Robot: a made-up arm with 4 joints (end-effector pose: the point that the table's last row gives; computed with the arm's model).
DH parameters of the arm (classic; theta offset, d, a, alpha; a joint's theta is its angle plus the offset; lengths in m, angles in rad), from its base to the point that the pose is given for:
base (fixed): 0 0 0 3.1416
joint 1: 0 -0.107 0.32 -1.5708
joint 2: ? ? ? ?
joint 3: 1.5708 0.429 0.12 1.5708
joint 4: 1.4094 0 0.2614 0
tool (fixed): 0.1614 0.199 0 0
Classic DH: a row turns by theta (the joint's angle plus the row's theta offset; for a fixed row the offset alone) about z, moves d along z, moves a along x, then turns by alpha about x.
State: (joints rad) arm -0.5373 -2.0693 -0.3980 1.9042
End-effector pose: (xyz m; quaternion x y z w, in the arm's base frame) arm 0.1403 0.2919 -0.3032 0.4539 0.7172 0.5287 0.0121
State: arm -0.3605 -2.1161 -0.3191 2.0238
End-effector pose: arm 0.2069 0.2503 -0.2837 0.5833 0.6372 0.5012 0.0504
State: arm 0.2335 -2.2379 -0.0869 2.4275
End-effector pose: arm 0.3337 -0.0047 -0.2304 0.8685 0.2323 0.4060 0.1643
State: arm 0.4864 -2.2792 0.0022 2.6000
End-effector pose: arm 0.3103 -0.1374 -0.2112 0.9081 0.0246 0.3635 0.2064
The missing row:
joint 2: 1.5708 0.025 0.022 1.5708
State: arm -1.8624 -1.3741 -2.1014 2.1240
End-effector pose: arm -0.1402 0.1712 -0.2517 0.6241 -0.4000 -0.1248 0.6595
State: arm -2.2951 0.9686 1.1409 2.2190
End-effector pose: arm -0.0952 0.3485 0.4764 -0.4925 0.3734 -0.4169 0.6665
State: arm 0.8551 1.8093 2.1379 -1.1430
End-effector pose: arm 0.3924 -0.4405 0.6849 0.5904 -0.2966 0.1230 0.7405
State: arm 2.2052 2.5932 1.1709 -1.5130
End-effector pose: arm -0.3507 0.1245 0.5304 -0.1314 -0.8055 -0.3676 0.4458
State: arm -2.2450 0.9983 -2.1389 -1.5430
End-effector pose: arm -0.4809 0.0464 0.5653 0.4627 -0.6570 -0.2491 0.5406
